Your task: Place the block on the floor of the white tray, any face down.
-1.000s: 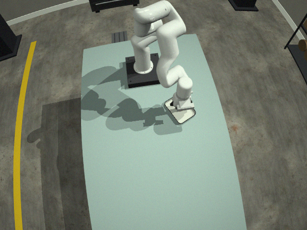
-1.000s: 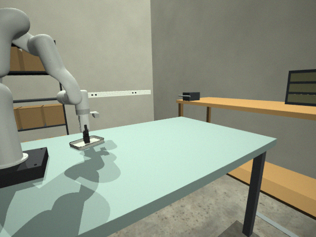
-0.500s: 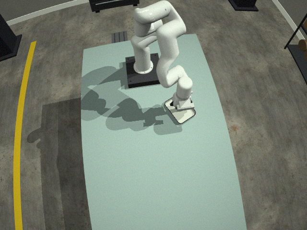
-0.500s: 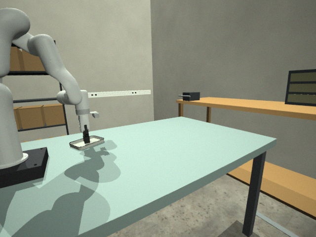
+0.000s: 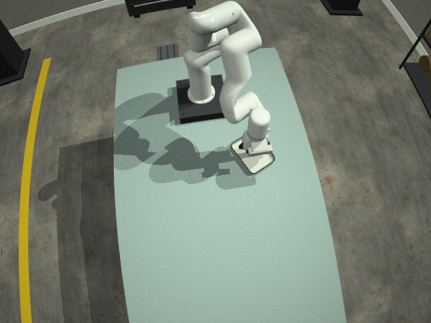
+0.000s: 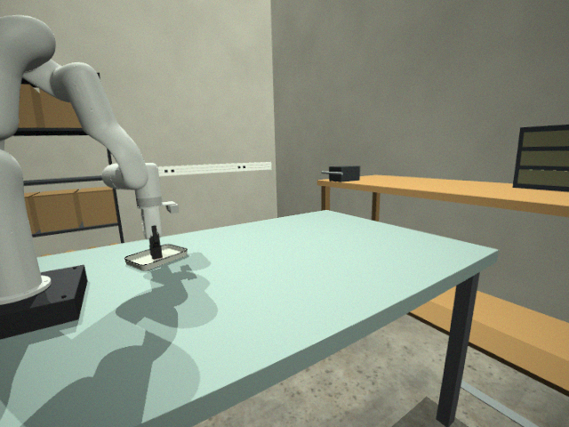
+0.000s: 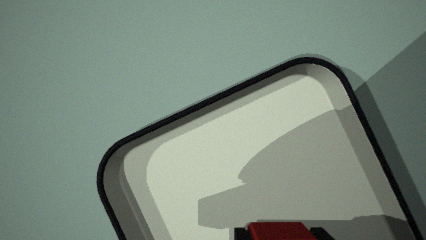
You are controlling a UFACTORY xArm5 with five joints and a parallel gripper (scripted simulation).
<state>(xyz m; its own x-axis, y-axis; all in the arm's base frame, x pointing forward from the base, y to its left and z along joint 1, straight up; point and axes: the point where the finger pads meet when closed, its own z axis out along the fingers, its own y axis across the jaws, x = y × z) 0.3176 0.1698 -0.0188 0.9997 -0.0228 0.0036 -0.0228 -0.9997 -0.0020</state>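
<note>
My gripper is now 1 cm above the red block. From my hand the other things lie so: white tray (2 cm below).
</note>
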